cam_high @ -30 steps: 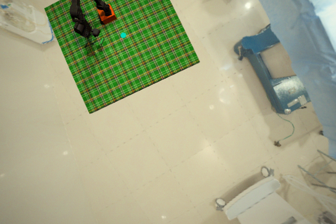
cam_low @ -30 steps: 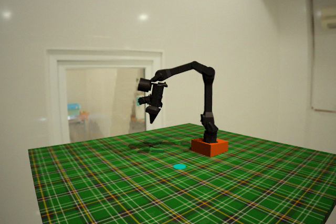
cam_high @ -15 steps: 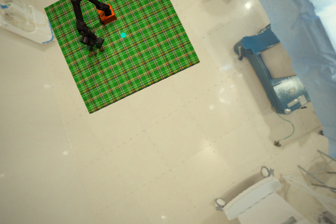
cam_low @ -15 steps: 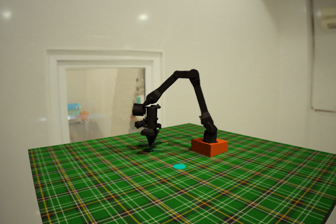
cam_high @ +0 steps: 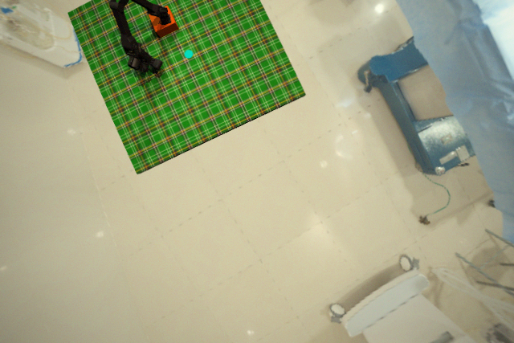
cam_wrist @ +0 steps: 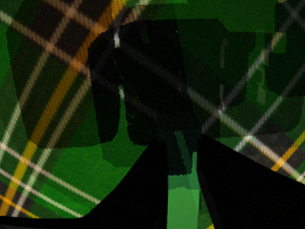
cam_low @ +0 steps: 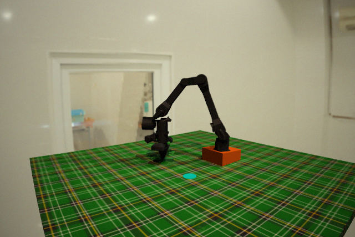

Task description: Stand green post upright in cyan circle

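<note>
My gripper tip is 250 mm to the right of the cyan circle, 20 mm past it and 10 mm above it. The rest, counted from my gripper tip: green post 20 mm behind, 10 mm to the left.
</note>
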